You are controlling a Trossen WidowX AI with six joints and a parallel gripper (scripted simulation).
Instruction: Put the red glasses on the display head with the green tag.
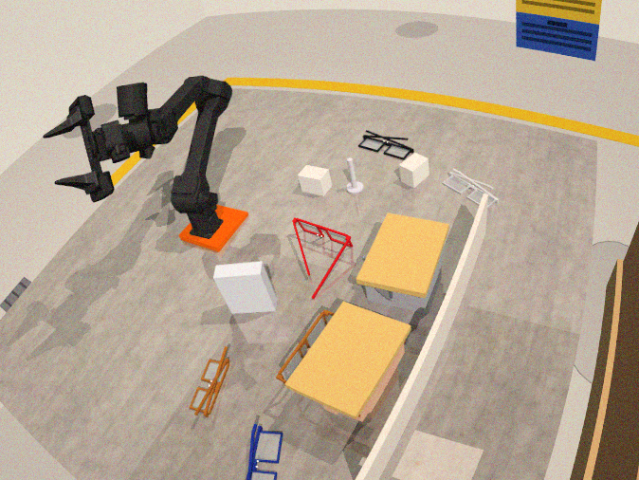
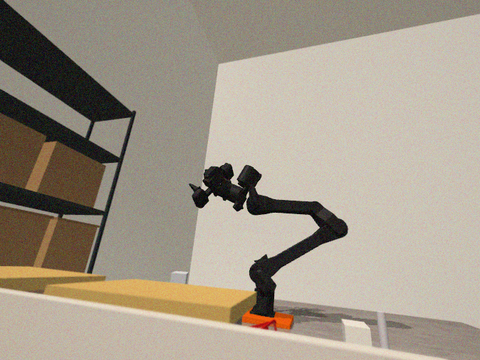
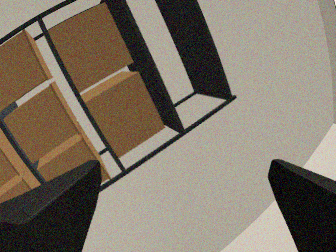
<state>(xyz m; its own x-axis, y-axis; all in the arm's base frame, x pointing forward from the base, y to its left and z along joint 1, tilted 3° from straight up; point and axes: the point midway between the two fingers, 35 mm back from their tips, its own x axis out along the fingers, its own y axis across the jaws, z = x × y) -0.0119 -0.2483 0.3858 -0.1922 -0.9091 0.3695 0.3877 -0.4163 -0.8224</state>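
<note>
Now: gripper tip 470 mm to the right of the white post, 400 mm above it and 300 mm short of it. Also, from my gripper tip: cream wall 600 mm ahead, 370 mm below, 100 mm to the left.
</note>
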